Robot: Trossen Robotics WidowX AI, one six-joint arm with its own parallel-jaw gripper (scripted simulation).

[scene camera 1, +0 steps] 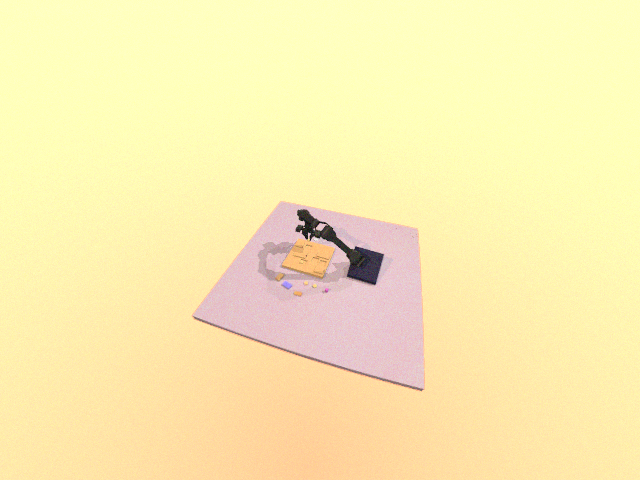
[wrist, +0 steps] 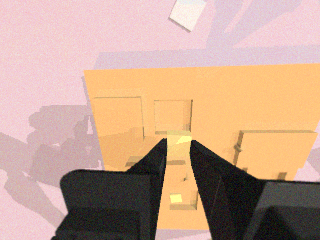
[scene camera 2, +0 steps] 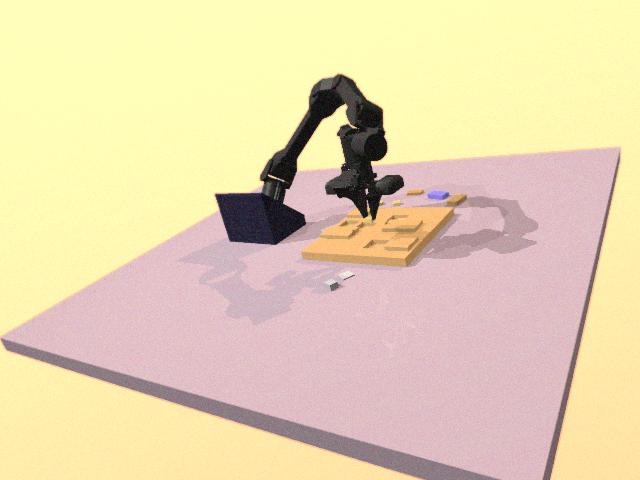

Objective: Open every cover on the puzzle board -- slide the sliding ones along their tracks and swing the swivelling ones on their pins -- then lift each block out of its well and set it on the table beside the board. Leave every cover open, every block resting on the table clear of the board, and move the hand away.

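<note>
My gripper point(scene camera 2: 370, 218), also point(wrist: 178, 143). Orange puzzle board point(scene camera 2: 366, 247), also point(wrist: 214, 103).
</note>
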